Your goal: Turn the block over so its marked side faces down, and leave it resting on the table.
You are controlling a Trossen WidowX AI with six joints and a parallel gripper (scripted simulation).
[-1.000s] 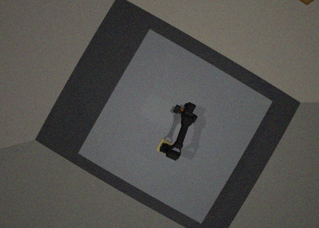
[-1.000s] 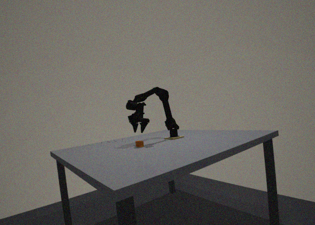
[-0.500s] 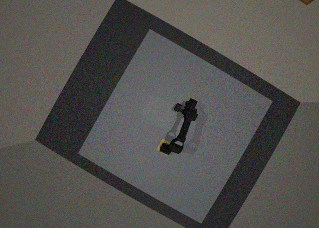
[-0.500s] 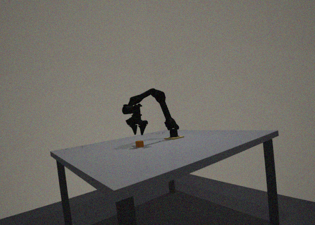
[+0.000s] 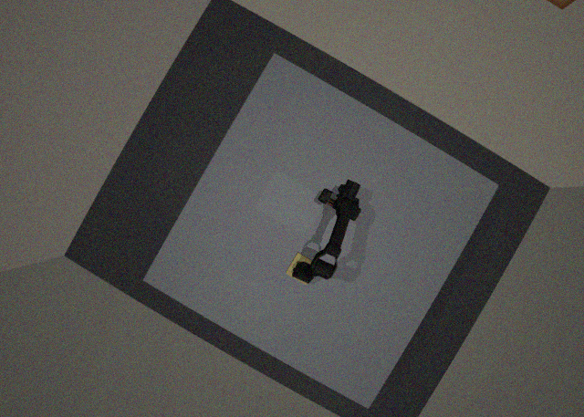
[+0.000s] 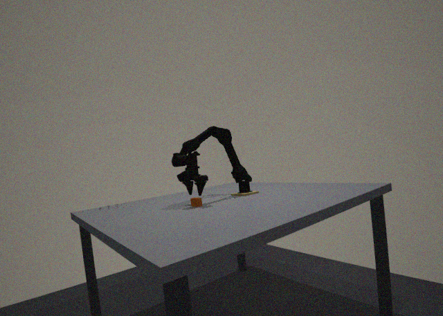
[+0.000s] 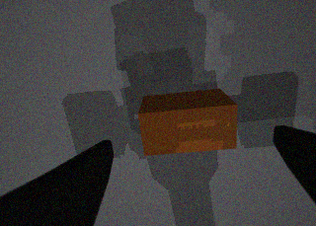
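My gripper tip is 1 cm past the orange block and 4 cm above it.
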